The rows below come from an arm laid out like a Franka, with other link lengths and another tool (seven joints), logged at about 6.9 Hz.
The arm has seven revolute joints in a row. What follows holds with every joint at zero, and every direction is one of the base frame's.
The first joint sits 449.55 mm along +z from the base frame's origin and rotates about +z.
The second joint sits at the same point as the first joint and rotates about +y.
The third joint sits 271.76 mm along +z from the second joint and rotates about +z.
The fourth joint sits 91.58 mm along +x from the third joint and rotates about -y.
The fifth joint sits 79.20 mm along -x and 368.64 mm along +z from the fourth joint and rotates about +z.
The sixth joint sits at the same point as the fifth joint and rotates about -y.
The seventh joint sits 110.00 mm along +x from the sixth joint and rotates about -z.
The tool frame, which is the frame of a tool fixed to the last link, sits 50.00 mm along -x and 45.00 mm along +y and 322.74 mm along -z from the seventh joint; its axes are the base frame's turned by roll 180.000, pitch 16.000 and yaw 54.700 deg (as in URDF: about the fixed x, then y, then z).
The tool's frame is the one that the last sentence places.
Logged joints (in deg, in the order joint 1, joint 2, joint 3, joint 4, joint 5, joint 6, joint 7), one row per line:
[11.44 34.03 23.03 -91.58 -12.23 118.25 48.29]
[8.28 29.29 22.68 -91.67 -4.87 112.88 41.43]
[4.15 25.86 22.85 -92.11 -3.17 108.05 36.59]
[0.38 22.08 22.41 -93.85 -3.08 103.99 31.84]
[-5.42 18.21 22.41 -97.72 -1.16 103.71 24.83]
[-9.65 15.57 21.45 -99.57 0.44 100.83 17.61]
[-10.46 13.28 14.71 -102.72 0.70 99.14 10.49]
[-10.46 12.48 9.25 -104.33 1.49 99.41 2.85]
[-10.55 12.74 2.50 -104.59 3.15 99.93 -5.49]
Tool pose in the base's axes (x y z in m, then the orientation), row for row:
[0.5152 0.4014 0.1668 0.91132 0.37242 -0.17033 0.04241]
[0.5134 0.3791 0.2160 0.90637 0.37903 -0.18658 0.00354]
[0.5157 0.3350 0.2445 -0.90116 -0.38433 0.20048 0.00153]
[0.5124 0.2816 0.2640 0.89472 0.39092 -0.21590 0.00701]
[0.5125 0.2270 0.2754 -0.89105 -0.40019 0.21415 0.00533]
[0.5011 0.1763 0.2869 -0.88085 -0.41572 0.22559 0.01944]
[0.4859 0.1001 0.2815 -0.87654 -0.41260 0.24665 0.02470]
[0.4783 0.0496 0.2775 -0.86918 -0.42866 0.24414 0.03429]
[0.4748 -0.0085 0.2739 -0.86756 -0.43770 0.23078 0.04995]
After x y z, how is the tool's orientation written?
As a quaternion, x y z w.
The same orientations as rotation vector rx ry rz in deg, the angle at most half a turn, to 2 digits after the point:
[159.75 65.28 -29.86]
[162.78 68.07 -33.51]
[-162.05 -69.11 36.05]
[160.33 70.05 -38.69]
[-159.85 -71.79 38.42]
[-156.62 -73.92 40.11]
[-155.34 -73.12 43.71]
[-153.13 -75.52 43.01]
[-151.38 -76.38 40.27]

